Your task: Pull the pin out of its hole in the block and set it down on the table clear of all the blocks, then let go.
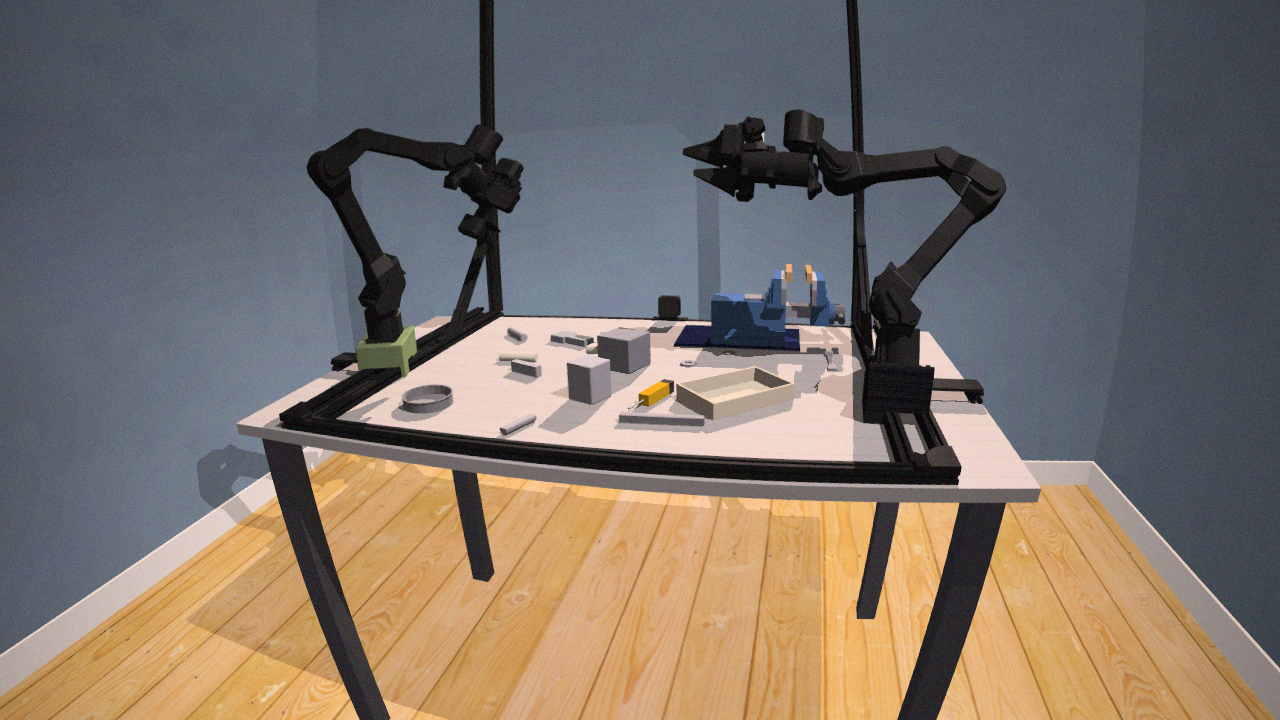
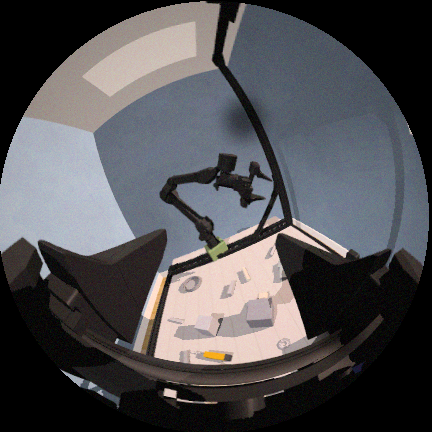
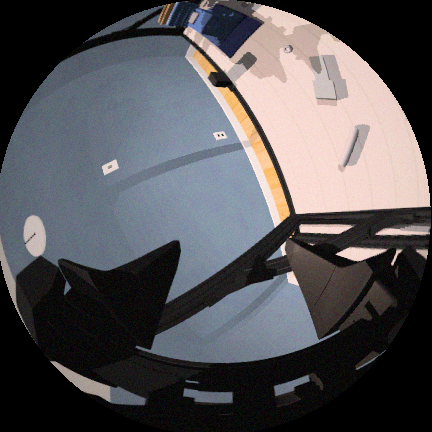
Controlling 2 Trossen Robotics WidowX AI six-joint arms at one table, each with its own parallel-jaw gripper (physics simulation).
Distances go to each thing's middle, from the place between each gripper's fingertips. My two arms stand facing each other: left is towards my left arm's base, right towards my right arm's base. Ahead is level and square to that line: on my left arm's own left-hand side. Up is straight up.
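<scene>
My left hand: 10 cm to the right of the cream tray (image 1: 722, 395), 12 cm short of it, 35 cm above it. Counted from my left hand: metal ring dish (image 1: 428, 398), far to the right, far ahead, far below; dark blue mat (image 1: 692, 335), 5 cm to the left, 22 cm behind, 36 cm below.
Counted from my right hand: metal ring dish, slightly to the left, far ahead, far below; dark blue mat, 30 mm behind, 500 mm to the left, 260 mm below; cream tray, 320 mm ahead, 550 mm to the left, 250 mm below.
</scene>
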